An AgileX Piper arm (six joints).
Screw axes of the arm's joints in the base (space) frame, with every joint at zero. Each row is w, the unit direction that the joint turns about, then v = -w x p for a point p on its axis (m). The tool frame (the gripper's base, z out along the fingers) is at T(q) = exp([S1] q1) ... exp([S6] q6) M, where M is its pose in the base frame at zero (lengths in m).
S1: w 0 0 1 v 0.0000 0.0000 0.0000
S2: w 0 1 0 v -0.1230 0.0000 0.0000
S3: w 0 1 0 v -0.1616 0.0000 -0.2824
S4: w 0.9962 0 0.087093 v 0.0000 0.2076 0.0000
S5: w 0 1 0 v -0.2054 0.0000 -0.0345
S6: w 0.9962 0 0.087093 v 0.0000 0.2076 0.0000
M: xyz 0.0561 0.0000 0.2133 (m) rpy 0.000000 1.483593 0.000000 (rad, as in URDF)
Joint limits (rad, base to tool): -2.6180..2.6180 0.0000..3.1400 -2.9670..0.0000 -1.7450..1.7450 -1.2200..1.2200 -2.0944..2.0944
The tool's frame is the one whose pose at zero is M.
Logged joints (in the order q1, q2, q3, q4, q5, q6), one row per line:
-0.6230 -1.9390 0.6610 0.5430 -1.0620 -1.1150
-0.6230 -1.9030 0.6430 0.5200 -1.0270 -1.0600
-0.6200 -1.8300 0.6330 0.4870 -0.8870 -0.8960
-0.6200 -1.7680 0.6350 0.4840 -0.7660 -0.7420
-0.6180 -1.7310 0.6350 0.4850 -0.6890 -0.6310
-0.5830 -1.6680 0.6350 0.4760 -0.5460 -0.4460
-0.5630 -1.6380 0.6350 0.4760 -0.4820 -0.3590
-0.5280 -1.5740 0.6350 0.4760 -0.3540 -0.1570
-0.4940 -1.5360 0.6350 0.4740 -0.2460 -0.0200
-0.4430 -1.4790 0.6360 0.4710 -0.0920 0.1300
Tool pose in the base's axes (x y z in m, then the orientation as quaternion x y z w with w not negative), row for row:
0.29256 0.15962 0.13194 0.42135 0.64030 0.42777 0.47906
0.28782 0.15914 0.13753 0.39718 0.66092 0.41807 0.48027
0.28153 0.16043 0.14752 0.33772 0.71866 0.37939 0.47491
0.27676 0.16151 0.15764 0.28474 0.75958 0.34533 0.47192
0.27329 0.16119 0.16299 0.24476 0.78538 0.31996 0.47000
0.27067 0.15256 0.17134 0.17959 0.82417 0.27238 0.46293
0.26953 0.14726 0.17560 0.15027 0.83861 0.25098 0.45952
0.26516 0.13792 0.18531 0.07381 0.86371 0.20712 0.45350
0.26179 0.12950 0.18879 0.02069 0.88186 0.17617 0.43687
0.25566 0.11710 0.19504 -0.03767 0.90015 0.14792 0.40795
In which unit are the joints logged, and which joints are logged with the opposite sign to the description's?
The joints are logged in radians. Opposite sign: q1, q2, q3, q6.
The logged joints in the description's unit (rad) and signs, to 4 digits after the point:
0.6230 1.9390 -0.6610 0.5430 -1.0620 1.1150
0.6230 1.9030 -0.6430 0.5200 -1.0270 1.0600
0.6200 1.8300 -0.6330 0.4870 -0.8870 0.8960
0.6200 1.7680 -0.6350 0.4840 -0.7660 0.7420
0.6180 1.7310 -0.6350 0.4850 -0.6890 0.6310
0.5830 1.6680 -0.6350 0.4760 -0.5460 0.4460
0.5630 1.6380 -0.6350 0.4760 -0.4820 0.3590
0.5280 1.5740 -0.6350 0.4760 -0.3540 0.1570
0.4940 1.5360 -0.6350 0.4740 -0.2460 0.0200
0.4430 1.4790 -0.6360 0.4710 -0.0920 -0.1300

